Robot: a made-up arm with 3 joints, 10 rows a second.
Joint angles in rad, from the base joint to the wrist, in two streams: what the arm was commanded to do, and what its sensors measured. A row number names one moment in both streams.
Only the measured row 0 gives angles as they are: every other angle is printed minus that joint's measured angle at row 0.
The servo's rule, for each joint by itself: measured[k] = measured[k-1] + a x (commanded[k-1-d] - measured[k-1]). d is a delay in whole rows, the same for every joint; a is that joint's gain. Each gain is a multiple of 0.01, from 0.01 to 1. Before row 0 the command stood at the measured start. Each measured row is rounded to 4 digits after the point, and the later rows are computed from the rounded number. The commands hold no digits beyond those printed.
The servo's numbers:
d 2
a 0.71 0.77 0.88
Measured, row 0: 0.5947, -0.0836, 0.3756
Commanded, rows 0 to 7: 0.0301, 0.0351, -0.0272; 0.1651, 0.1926, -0.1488; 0.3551, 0.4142, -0.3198; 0.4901, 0.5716, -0.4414; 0.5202, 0.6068, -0.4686; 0.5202, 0.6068, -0.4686; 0.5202, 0.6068, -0.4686; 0.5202, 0.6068, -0.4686
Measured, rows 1 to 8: 0.0000, 0.0000, 0.0000; 0.0000, 0.0000, 0.0000; 0.0214, 0.0270, -0.0239; 0.1234, 0.1545, -0.1338; 0.2879, 0.3545, -0.2975; 0.4315, 0.5217, -0.4241; 0.4945, 0.5872, -0.4633; 0.5127, 0.6023, -0.4680
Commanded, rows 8 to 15: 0.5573, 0.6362, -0.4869; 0.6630, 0.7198, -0.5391; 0.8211, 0.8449, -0.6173; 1.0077, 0.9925, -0.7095; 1.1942, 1.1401, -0.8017; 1.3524, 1.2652, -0.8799; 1.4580, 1.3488, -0.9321; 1.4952, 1.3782, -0.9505
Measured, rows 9 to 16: 0.5180, 0.6058, -0.4685; 0.5196, 0.6066, -0.4686; 0.5464, 0.6294, -0.4847; 0.6292, 0.6990, -0.5326; 0.7654, 0.8113, -0.6071; 0.9374, 0.9508, -0.6972; 1.1197, 1.0966, -0.7892; 1.2849, 1.2264, -0.8690
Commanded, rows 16 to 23: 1.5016, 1.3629, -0.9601; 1.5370, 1.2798, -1.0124; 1.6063, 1.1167, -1.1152; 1.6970, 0.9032, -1.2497; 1.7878, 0.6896, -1.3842; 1.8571, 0.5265, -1.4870; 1.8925, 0.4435, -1.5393; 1.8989, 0.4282, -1.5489
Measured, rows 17 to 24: 1.4078, 1.3206, -0.9245; 1.4699, 1.3650, -0.9474; 1.4924, 1.3634, -0.9586; 1.5241, 1.2990, -1.0059; 1.5825, 1.1586, -1.1021; 1.6638, 0.9619, -1.2320; 1.7518, 0.7522, -1.3659; 1.8266, 0.5784, -1.4725
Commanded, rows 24 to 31: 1.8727, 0.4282, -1.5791; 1.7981, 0.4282, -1.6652; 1.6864, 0.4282, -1.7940; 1.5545, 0.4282, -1.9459; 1.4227, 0.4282, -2.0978; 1.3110, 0.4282, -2.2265; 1.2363, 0.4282, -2.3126; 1.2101, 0.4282, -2.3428
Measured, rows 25 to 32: 1.8734, 0.4745, -1.5313; 1.8915, 0.4388, -1.5468; 1.8782, 0.4306, -1.5752; 1.8213, 0.4288, -1.6544; 1.7255, 0.4283, -1.7772; 1.6041, 0.4282, -1.9257; 1.4753, 0.4282, -2.0771; 1.3586, 0.4282, -2.2086
